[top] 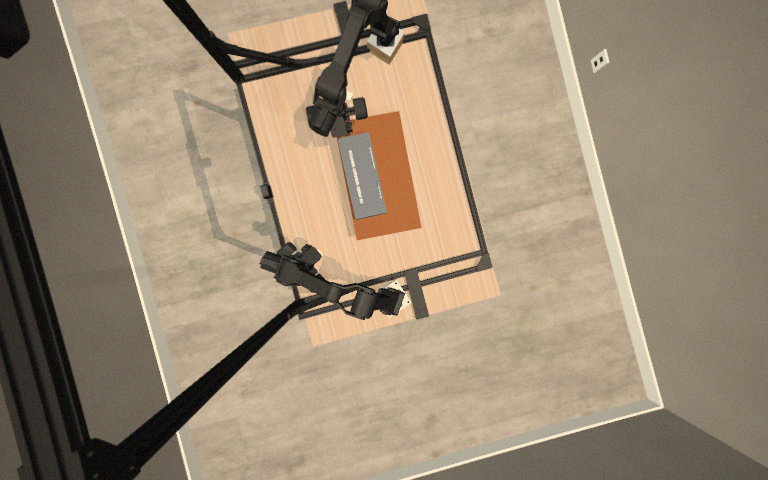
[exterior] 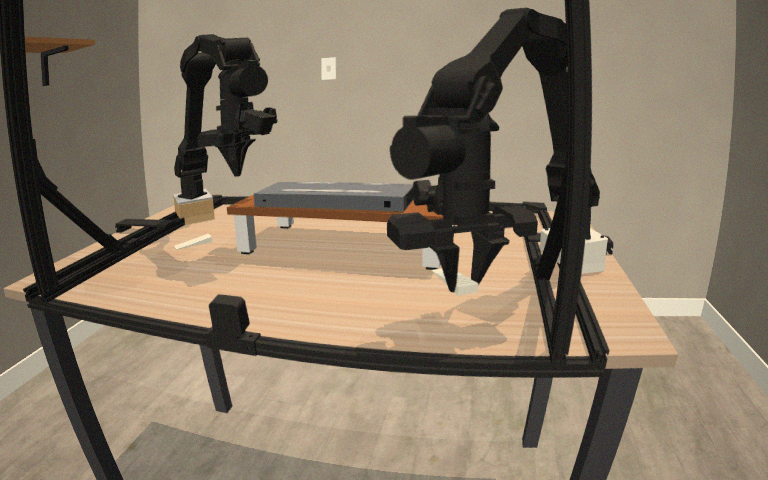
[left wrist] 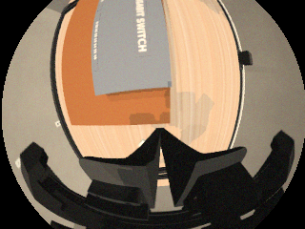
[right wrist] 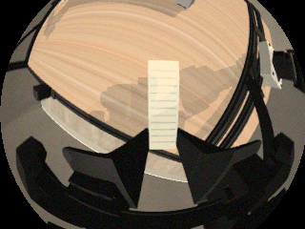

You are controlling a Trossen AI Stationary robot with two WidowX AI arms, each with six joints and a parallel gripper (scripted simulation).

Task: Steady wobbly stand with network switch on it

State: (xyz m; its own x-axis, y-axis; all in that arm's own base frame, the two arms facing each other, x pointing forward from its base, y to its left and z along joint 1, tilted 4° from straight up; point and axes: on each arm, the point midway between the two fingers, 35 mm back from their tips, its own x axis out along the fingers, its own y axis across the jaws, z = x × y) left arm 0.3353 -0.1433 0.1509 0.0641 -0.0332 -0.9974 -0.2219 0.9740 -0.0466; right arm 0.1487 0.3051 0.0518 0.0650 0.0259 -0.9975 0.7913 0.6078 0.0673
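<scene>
My right hand is 3 cm above the pale wedge, 2 cm to the right of it and 2 cm short of it. Round my right hand: grey network switch 31 cm to the left, 22 cm ahead, 2 cm above; then stand 31 cm to the left, 27 cm ahead, 5 cm below.
</scene>
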